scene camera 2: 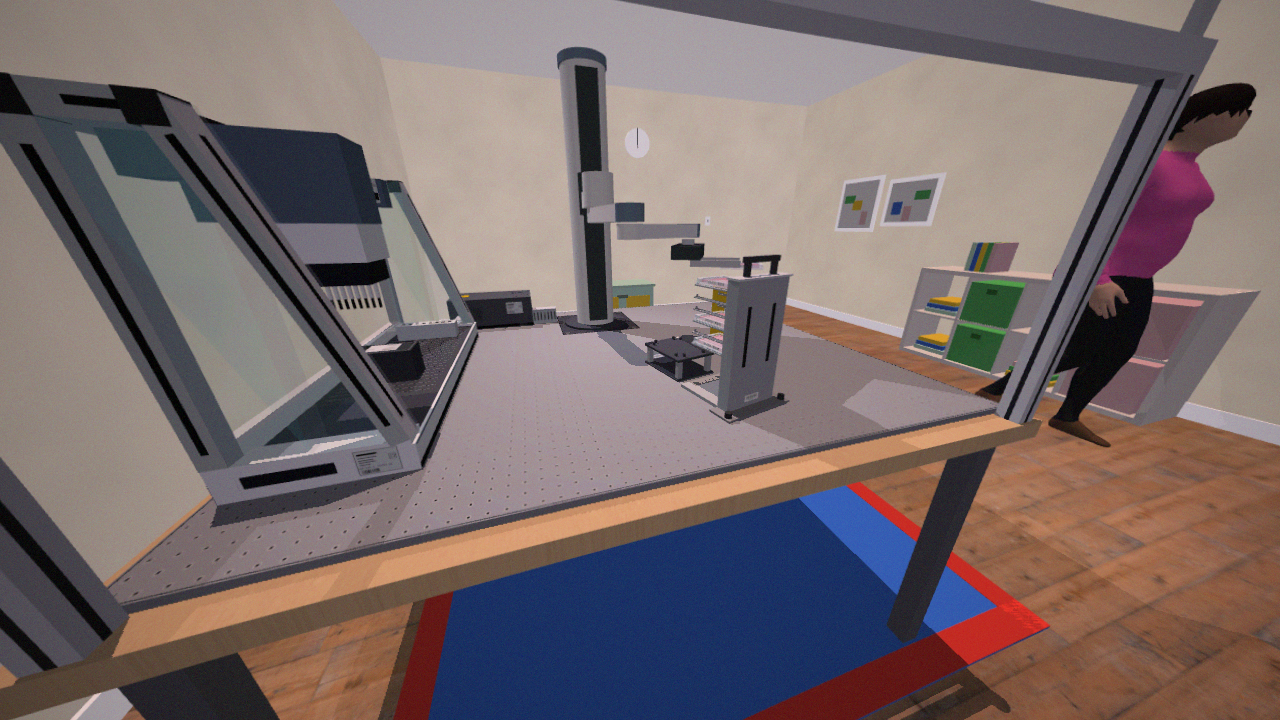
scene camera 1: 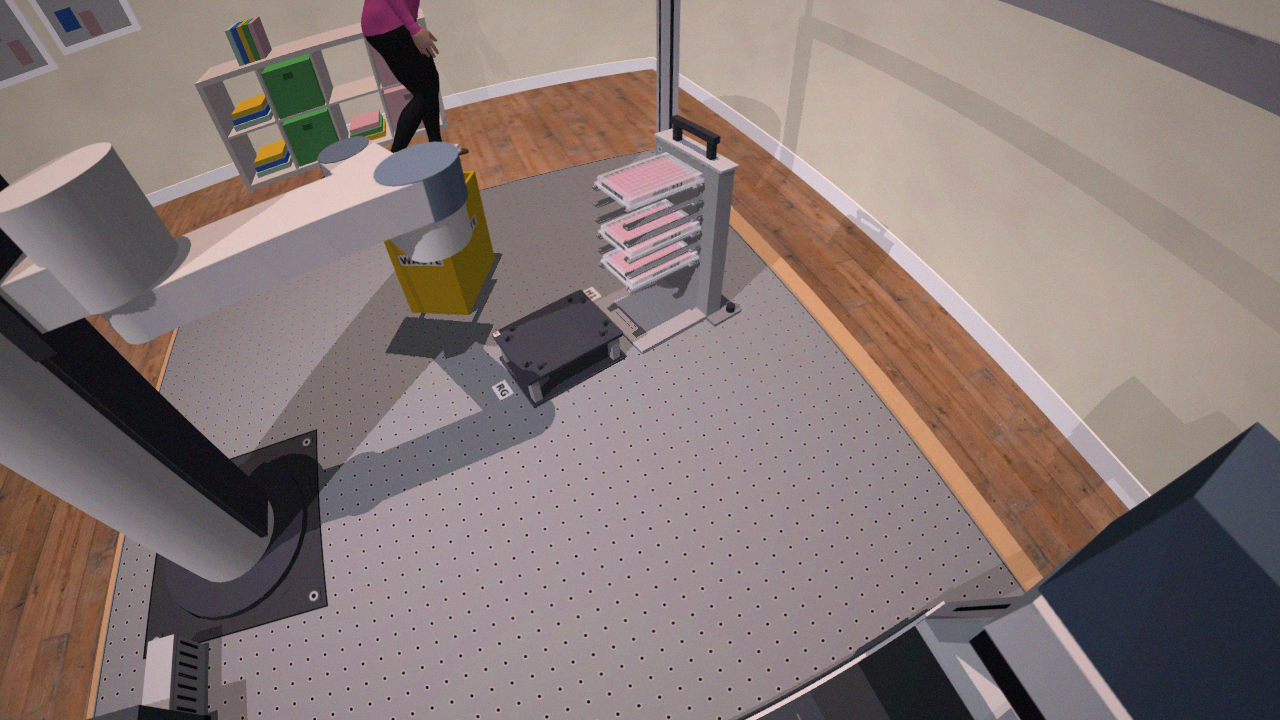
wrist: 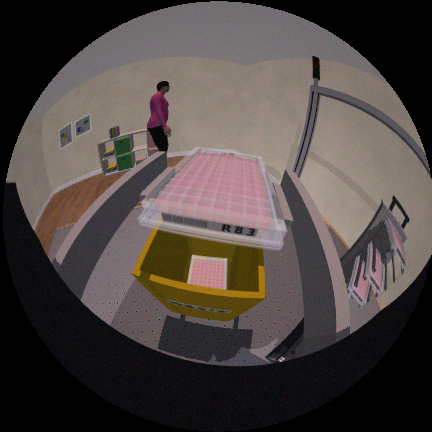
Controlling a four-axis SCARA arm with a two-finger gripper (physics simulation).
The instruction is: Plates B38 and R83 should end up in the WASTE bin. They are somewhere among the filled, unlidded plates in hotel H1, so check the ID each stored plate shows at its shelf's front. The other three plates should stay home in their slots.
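Seen in the pictures: gripper, fingertip midpoint: (scene camera 2: 740, 262) (wrist: 222, 167); arm's base, origin of the base link: (scene camera 2: 595, 324) (scene camera 1: 240, 539).
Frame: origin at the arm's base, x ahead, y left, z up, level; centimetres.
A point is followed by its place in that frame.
My gripper (wrist: 222, 167) @[x 44.0, y 38.5, z 28.1 cm] (scene camera 2: 735, 262) @[x 44.0, y 38.5, z 28.1 cm] is shut on plate R83 (wrist: 215, 182) @[x 42.9, y 37.2, z 27.5 cm], a lidless pink-filled plate whose front reads "R83". It holds the plate level, high over the yellow WASTE bin (scene camera 1: 438, 291) @[x 40.9, y 31.6, z 6.8 cm] (wrist: 200, 301) @[x 40.1, y 32.0, z 17.8 cm]. The arm hides the gripper in scene camera 1. Inside the bin lies another pink plate (wrist: 208, 273) @[x 45.0, y 41.0, z 3.2 cm], its ID not visible. Hotel H1 (scene camera 1: 718, 241) @[x 83.1, y 11.8, z 17.1 cm] (scene camera 2: 756, 349) @[x 83.4, y 18.8, z 14.7 cm] stands to the right with three pink plates, a top one (scene camera 1: 648, 180) @[x 73.5, y 15.6, z 27.7 cm], a middle one (scene camera 1: 651, 231) @[x 72.8, y 13.2, z 20.8 cm] and a lower one (scene camera 1: 653, 265) @[x 72.8, y 12.4, z 15.2 cm]; their IDs are not readable here.
A dark low stand (scene camera 1: 559, 335) @[x 57.5, y 12.1, z 7.3 cm] (scene camera 2: 677, 346) @[x 56.4, y 12.9, z 7.3 cm], with an RG label (scene camera 1: 502, 390) @[x 46.8, y 10.4, z 1.3 cm] beside it, is between the bin and hotel H1. A framed glass-sided instrument (scene camera 2: 295, 313) @[x 85.0, y -54.0, z 28.1 cm] stands at the table's other end. A person (scene camera 1: 407, 80) (wrist: 159, 115) is beyond the table.
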